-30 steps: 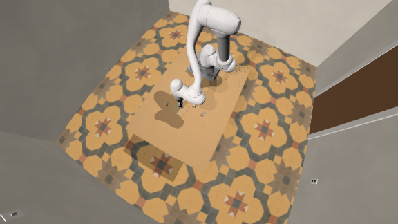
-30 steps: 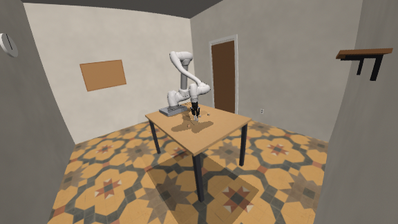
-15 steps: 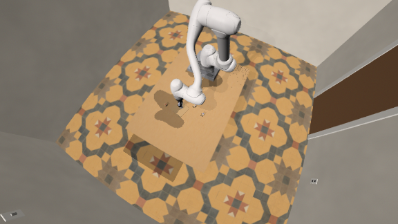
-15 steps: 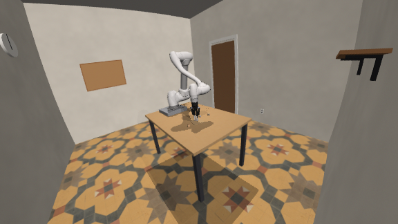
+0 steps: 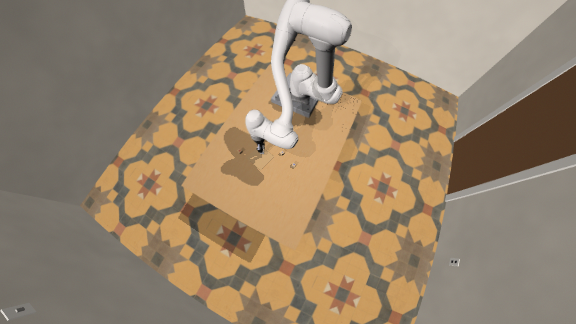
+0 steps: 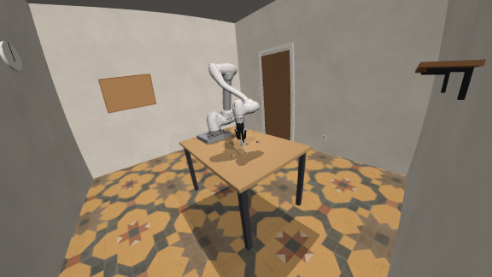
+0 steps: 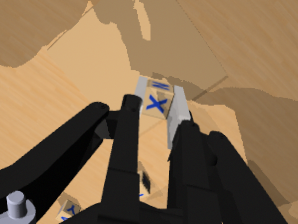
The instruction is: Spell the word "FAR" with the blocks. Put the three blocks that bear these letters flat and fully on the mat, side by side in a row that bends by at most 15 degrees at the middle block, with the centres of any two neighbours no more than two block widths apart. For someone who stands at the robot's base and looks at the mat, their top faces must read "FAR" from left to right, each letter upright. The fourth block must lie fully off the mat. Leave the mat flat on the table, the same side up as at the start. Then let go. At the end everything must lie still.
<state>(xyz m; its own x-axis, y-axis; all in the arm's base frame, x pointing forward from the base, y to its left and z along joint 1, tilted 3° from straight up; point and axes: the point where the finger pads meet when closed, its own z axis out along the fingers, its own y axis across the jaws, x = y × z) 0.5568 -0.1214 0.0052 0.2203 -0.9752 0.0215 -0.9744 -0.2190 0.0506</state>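
My gripper is now 70 mm above the tan mat, 30 mm short of it and 10 mm to the left of it. Also, from my hand: R block (160 mm to the right, 60 mm below, 30 mm ahead).
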